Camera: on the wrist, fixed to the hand. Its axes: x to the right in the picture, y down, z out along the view.
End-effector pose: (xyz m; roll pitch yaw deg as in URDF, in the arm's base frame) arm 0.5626 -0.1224 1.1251 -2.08 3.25 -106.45
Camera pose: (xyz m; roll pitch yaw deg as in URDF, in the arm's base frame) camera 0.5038 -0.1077 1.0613 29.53 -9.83 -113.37
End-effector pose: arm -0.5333 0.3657 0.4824 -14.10 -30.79 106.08
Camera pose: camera -0.4722 0.4153 0.4430 20.57 -44.90 100.49
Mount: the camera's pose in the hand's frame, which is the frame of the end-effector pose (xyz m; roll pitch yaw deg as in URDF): 0.0062 -0.0582 -0.0657 32.05 -12.79 -7.47
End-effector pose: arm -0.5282 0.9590 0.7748 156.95 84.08 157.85
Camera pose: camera -0.5934 0.8999 0.7725 -3.07 81.07 -33.29
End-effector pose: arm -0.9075 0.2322 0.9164 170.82 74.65 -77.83
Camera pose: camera -0.8294 0.1925 0.9251 -84.63 84.64 -3.80
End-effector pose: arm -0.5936 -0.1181 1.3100 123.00 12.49 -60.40
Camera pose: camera -0.5165 -0.0780 1.2959 151.78 25.51 -67.82
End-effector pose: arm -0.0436 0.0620 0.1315 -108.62 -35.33 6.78
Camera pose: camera -0.0771 0.0140 0.1972 -88.20 -36.83 25.00
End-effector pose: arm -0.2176 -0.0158 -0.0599 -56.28 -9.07 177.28
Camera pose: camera -0.2177 0.0713 -0.0471 -26.99 -22.20 -175.66
